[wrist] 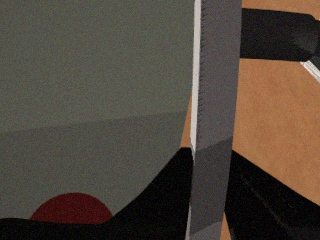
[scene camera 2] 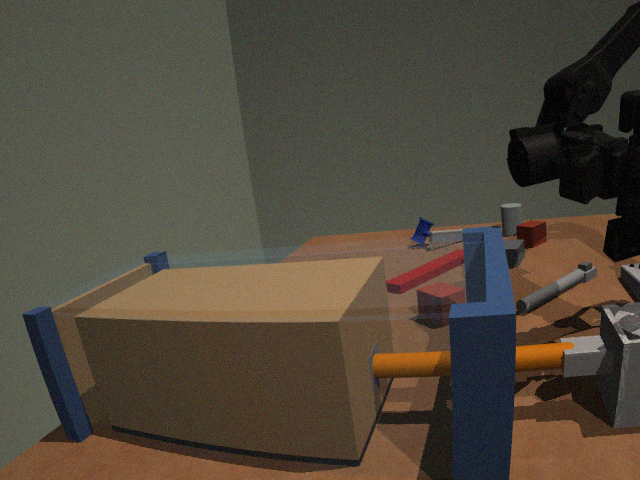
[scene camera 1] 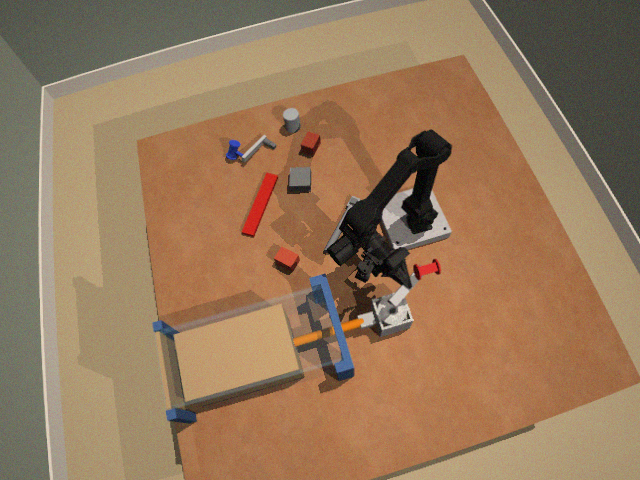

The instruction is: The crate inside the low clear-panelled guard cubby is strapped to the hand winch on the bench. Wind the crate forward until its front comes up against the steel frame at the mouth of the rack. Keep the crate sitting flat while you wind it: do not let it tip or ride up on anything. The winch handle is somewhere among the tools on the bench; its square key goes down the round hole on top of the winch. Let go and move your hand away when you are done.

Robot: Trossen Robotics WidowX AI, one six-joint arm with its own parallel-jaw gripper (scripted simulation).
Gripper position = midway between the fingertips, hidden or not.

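Note:
In scene camera 1 I see my gripper [scene camera 1: 409, 288], along with a long red bar [scene camera 1: 255, 215] and a grey winch [scene camera 1: 380, 305]. Scene camera 2 gives me a grey bolt-like tool [scene camera 2: 585, 271]. As for the wrist view, it shows me a winch handle [wrist: 220, 40], and my gripper [wrist: 204, 157] as well; the long red bar is out of frame in the wrist view, and the grey bolt-like tool is out of frame in the wrist view too.

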